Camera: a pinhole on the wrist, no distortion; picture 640 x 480 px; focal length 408.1 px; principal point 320.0 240.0 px. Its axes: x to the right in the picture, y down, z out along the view. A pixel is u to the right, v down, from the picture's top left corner.
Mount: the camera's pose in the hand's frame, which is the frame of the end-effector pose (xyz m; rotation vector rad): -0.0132 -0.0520 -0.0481 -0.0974 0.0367 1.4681
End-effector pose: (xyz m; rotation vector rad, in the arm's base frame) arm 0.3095 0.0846 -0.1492 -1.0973 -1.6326 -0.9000
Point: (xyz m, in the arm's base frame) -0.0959 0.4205 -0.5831
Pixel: 94.0 380.3
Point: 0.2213 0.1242 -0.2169
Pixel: 204.7 302.2
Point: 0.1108 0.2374 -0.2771
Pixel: 140.9 265.9
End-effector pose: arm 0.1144 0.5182 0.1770 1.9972 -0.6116 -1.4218
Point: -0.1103 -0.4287 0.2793
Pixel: outside the picture
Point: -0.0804 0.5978 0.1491
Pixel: 234.2 370.9
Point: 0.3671 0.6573 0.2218
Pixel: behind the camera
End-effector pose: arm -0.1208 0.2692 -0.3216 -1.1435 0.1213 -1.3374
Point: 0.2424 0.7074 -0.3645
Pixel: 455.2 425.4
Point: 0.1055 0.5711 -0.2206
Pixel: 353.1 330.1
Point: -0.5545 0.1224 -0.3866
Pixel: behind the camera
